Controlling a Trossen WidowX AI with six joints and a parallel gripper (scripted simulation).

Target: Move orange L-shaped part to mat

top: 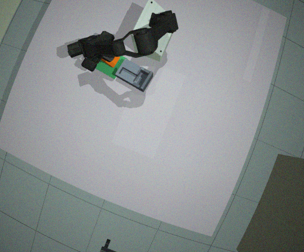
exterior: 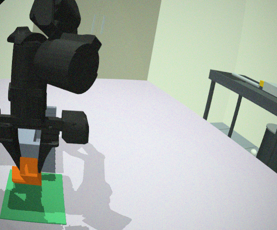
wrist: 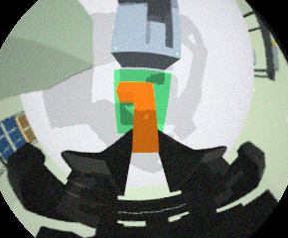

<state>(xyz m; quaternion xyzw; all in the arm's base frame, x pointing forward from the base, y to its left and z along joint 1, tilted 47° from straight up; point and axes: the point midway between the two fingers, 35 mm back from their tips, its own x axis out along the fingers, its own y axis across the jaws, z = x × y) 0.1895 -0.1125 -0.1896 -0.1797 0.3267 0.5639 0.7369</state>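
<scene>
The orange L-shaped part is 30 mm to the left of my gripper tip, 30 mm below it and 10 mm behind it. Also, from my gripper tip: green mat 90 mm below, 20 mm to the left, 10 mm ahead.
</scene>
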